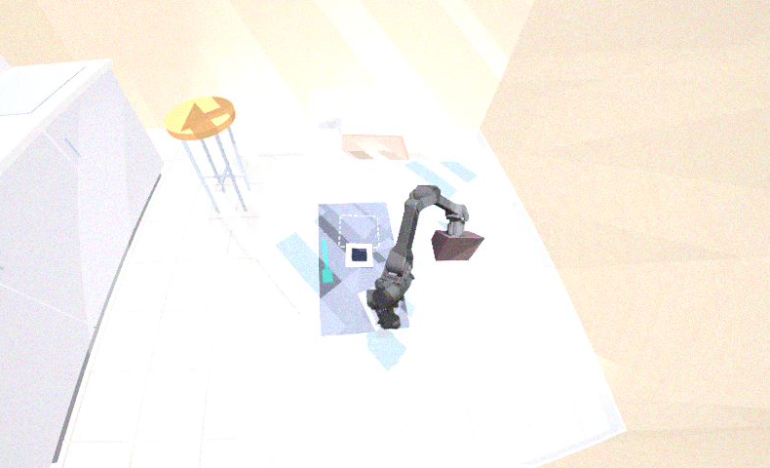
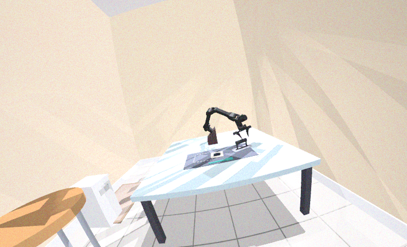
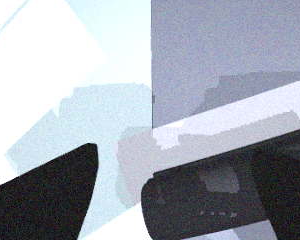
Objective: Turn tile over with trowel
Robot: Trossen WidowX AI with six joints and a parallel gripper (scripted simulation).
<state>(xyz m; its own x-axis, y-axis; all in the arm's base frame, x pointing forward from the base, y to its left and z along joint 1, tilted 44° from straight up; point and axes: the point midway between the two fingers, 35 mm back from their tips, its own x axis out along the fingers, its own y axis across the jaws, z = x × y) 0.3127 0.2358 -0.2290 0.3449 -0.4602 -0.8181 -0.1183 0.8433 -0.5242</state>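
My gripper tip is now 300 mm to the left of the white tile, 90 mm above it and 70 mm short of it. From my gripper tip the other things lie so: grey mat (280 mm to the right, 110 mm below, 70 mm ahead); then teal trowel (240 mm to the right, 210 mm ahead, 90 mm below).
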